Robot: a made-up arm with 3 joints.
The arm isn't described. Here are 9 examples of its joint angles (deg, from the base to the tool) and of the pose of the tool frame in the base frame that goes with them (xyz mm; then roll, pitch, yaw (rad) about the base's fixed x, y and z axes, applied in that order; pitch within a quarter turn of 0, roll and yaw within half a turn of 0).
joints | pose
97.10 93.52 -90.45 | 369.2 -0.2 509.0 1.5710 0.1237 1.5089
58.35 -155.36 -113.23 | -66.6 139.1 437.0 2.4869 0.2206 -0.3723
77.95 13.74 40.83 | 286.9 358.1 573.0 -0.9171 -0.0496 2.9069
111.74 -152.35 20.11 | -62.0 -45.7 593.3 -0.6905 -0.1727 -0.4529
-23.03 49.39 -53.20 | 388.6 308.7 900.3 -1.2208 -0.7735 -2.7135
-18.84 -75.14 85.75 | -14.2 296.4 962.9 2.2895 1.1549 2.2586
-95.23 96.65 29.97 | 322.3 241.7 944.8 2.6291 0.0907 -1.4543
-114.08 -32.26 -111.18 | 98.7 -212.0 851.6 -1.5625 -0.2195 2.6188
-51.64 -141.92 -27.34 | -98.4 350.3 833.1 3.0616 0.3928 0.5509
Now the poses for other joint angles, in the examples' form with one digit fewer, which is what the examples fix.
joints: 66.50 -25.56 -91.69
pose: 127 494 625 1.226 0.173 -2.728
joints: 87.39 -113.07 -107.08
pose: -131 173 486 1.887 0.042 -1.168
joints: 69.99 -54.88 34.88
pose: 32 415 620 -0.815 0.284 -2.213
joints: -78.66 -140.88 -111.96
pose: -103 290 961 -1.342 0.124 0.673
